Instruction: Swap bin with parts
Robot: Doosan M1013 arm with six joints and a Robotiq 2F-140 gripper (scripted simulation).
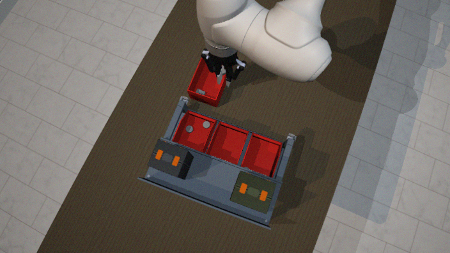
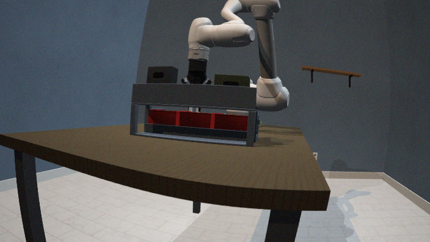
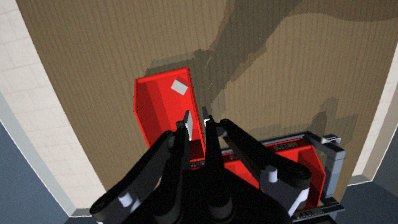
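The shelf board lies 24 cm ahead of my hand, 13 cm to the left of it and 7 cm below it. From my hand the other things lie so: black case 31 cm ahead, 9 cm above, 2 cm to the left; then green case 28 cm ahead, 25 cm to the left, 7 cm above.
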